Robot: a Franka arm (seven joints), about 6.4 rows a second.
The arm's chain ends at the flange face. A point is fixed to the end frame.
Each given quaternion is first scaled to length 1.
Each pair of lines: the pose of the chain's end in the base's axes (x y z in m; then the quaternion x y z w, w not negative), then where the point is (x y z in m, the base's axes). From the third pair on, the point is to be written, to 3 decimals.
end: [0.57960 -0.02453 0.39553 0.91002 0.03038 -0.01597 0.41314]
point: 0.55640 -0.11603 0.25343
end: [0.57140 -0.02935 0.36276 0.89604 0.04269 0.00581 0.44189]
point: 0.55655 -0.13033 0.22607
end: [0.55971 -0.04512 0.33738 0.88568 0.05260 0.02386 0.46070]
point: 0.552 -0.152 0.205
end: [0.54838 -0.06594 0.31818 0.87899 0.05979 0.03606 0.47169]
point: 0.545 -0.176 0.188
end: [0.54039 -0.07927 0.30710 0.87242 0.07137 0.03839 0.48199]
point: 0.539 -0.193 0.180
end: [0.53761 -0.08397 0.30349 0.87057 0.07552 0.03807 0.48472]
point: 0.537 -0.198 0.177
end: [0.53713 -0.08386 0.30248 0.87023 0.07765 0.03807 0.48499]
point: 0.536 -0.198 0.176
